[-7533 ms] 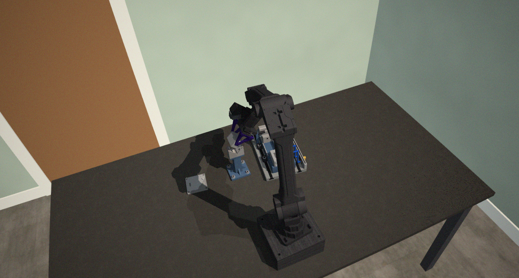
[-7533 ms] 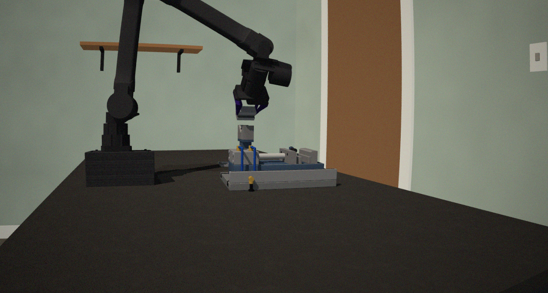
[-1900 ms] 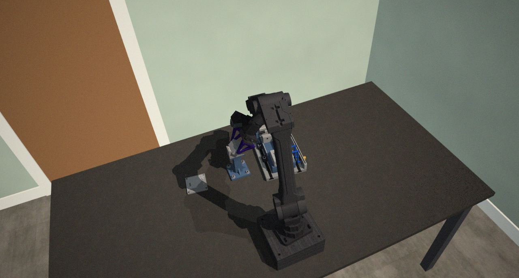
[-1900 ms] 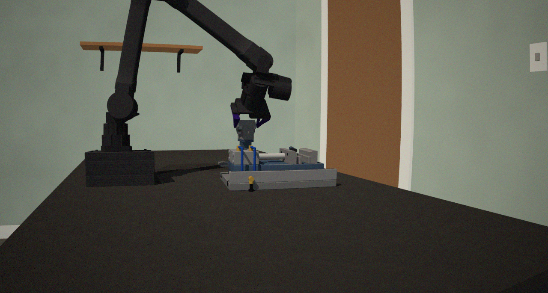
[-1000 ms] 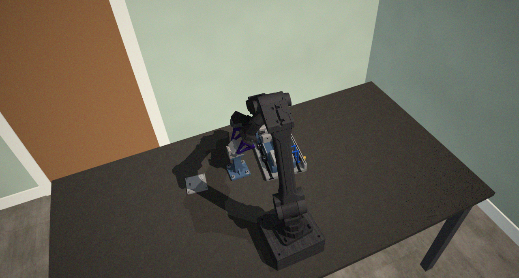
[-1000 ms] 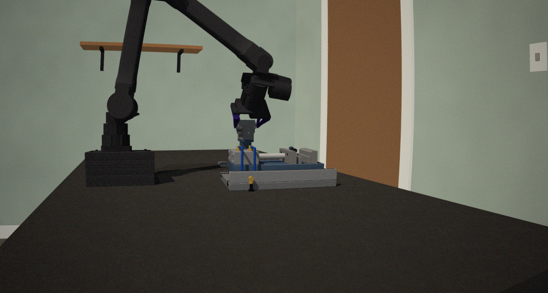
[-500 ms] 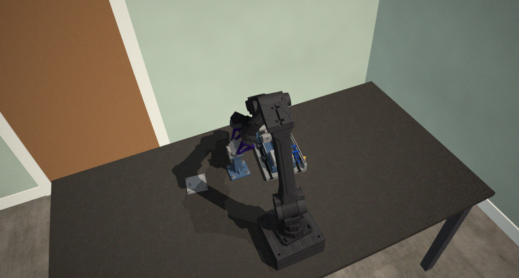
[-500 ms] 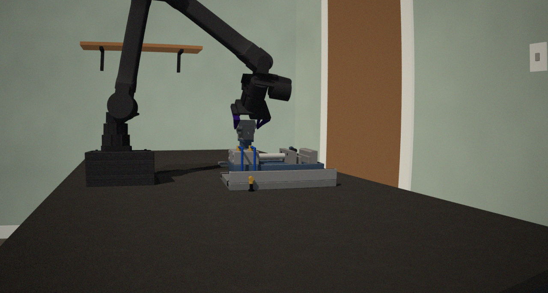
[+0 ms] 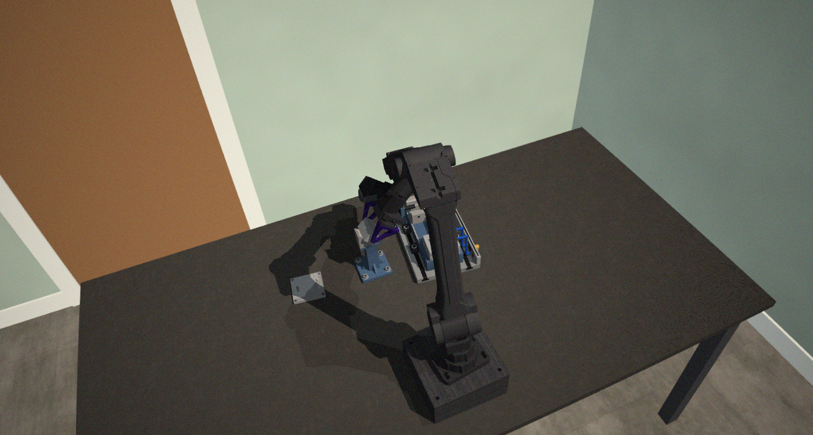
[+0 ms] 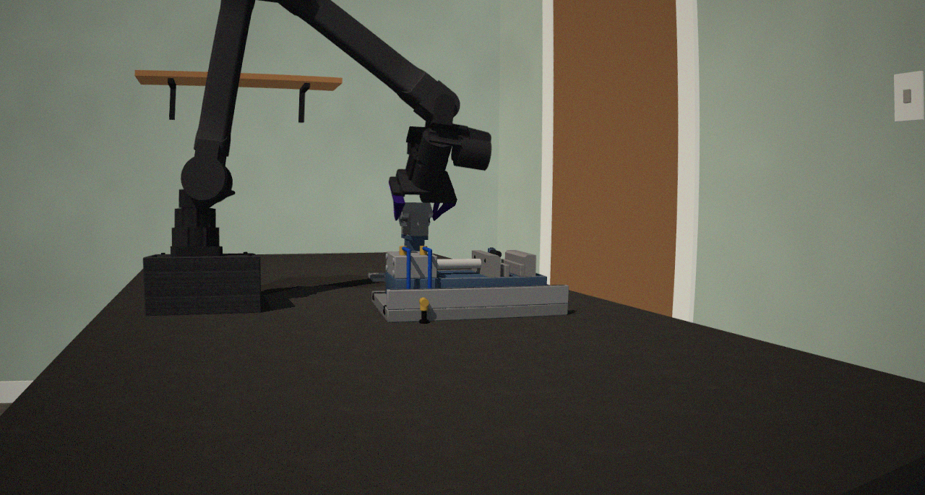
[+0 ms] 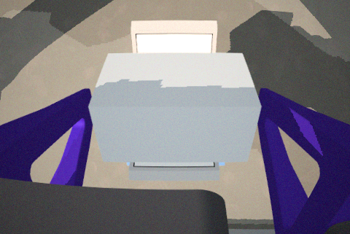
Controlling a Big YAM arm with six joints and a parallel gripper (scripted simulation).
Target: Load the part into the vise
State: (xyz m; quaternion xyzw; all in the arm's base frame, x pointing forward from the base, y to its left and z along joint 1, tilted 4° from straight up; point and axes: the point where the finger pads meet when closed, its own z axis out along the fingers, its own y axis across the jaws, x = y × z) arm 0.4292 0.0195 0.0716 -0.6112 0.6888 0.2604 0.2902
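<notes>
My hand is right at the part. The rest, counted from my hand: grey infeed plate 20 cm to the left, 15 cm below, 2 cm ahead.
</notes>
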